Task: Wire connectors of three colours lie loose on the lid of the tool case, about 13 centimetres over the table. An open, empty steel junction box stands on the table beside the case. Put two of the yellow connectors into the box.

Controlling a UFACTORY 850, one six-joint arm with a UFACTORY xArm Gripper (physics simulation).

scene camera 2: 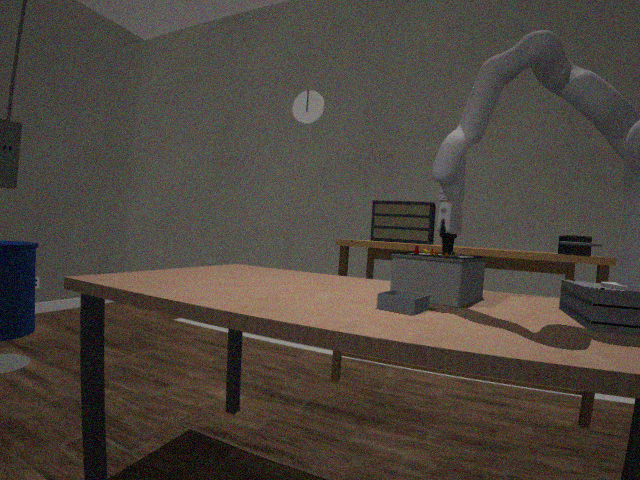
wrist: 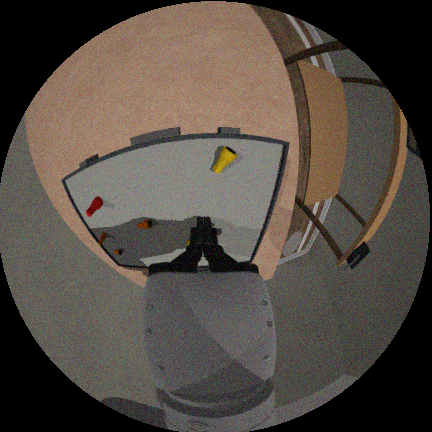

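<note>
The grey tool case [scene camera 2: 424, 279] stands on the table, and its pale lid [wrist: 165, 175] fills the middle of the wrist view. My gripper [scene camera 2: 448, 252] [wrist: 202, 225] is shut with nothing between its fingertips, low over the lid. A yellow connector [wrist: 225, 160] lies near the lid's far right corner, apart from the fingers. A bit of another yellow connector [wrist: 188, 243] shows just left of the fingers; the rest is hidden by them. The steel junction box [scene camera 2: 395, 302] stands on the table beside the case; its inside floor is hidden.
A red connector [scene camera 2: 416, 249] [wrist: 94, 206] is on the lid's left part. Orange connectors [wrist: 145, 224] [wrist: 103, 238] [wrist: 118, 251] lie in the shadow there. A grey stepped unit [scene camera 2: 599, 307] stands at the table's right. A back bench [scene camera 2: 516, 253] holds a drawer cabinet [scene camera 2: 403, 221].
</note>
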